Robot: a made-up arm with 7 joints. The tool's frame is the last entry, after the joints.
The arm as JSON. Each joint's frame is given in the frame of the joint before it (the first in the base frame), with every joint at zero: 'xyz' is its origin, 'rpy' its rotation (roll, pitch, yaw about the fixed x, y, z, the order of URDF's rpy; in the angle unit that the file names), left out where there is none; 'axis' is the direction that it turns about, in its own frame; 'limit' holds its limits. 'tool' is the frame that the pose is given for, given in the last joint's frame.
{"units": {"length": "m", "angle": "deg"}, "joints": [
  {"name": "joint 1", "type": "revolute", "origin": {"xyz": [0.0, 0.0, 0.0], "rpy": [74.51, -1.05, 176.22]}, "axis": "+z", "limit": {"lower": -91.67, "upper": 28.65}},
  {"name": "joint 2", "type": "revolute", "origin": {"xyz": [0.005, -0.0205, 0.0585], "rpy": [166.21, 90.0, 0.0]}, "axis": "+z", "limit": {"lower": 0.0, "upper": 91.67}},
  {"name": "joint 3", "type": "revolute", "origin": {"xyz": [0.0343, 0.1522, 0.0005], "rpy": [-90.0, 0.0, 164.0]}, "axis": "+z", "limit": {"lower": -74.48, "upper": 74.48}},
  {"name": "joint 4", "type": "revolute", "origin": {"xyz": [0.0, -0.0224, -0.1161], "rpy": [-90.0, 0.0, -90.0]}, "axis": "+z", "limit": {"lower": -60.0, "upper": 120.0}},
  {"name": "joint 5", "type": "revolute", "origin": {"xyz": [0.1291, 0.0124, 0.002], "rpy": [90.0, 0.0, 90.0]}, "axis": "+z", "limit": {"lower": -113.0, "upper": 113.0}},
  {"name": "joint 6", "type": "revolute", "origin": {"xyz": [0.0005, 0.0, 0.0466], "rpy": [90.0, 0.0, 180.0]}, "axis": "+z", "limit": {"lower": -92.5, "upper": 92.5}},
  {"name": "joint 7", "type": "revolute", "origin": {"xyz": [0.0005, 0.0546, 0.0], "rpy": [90.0, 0.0, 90.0]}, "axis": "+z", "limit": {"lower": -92.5, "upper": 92.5}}
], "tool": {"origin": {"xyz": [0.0, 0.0, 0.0]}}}
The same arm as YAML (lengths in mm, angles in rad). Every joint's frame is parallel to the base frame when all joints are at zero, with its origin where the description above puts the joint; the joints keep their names.
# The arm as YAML. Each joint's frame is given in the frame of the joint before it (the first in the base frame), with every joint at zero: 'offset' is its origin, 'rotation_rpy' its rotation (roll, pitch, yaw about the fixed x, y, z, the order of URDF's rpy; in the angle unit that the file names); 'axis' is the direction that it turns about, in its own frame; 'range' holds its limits. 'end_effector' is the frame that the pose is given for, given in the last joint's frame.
length_unit: mm
angle_unit: rad
chain:
  - id: joint 1
    offset: [0.0, 0.0, 0.0]
    rotation_rpy: [0.0, 0.0, 0.0]
    axis: [0.068398, 0.961269, 0.266991]
    range: [-1.5999, 0.5]
  - id: joint 2
    offset: [-1.0, 62.1, -4.0]
    rotation_rpy: [0.0, 0.0, 0.0]
    axis: [0.968889, -0.0002, -0.247497]
    range: [0.0, 1.5999]
  - id: joint 3
    offset: [-38.1, 9.0, -151.0]
    rotation_rpy: [0.0, 0.0, 0.0]
    axis: [0.247497, 0.0, 0.968889]
    range: [-1.2999, 1.2999]
  - id: joint 4
    offset: [-7.0, 0.0, -118.0]
    rotation_rpy: [0.0, 0.0, 0.0]
    axis: [0.0002, 1.0, 0.0]
    range: [-1.0472, 2.0944]
  - id: joint 5
    offset: [122.0, 2.0, -44.0]
    rotation_rpy: [0.0, 0.0, 0.0]
    axis: [0.968889, -0.0002, -0.247497]
    range: [-1.9722, 1.9722]
  - id: joint 6
    offset: [45.0, 0.0, -12.0]
    rotation_rpy: [0.0, 0.0, 0.0]
    axis: [0.0002, 1.0, 0.0]
    range: [-1.6144, 1.6144]
  - id: joint 7
    offset: [53.0, 0.0, -13.0]
    rotation_rpy: [0.0, 0.0, 0.0]
    axis: [0.247497, 0.0, 0.968889]
    range: [-1.6144, 1.6144]
end_effector:
  offset: [0.0, 0.0, 0.0]
  rotation_rpy: [0.0, 0.2501, -0.0002]

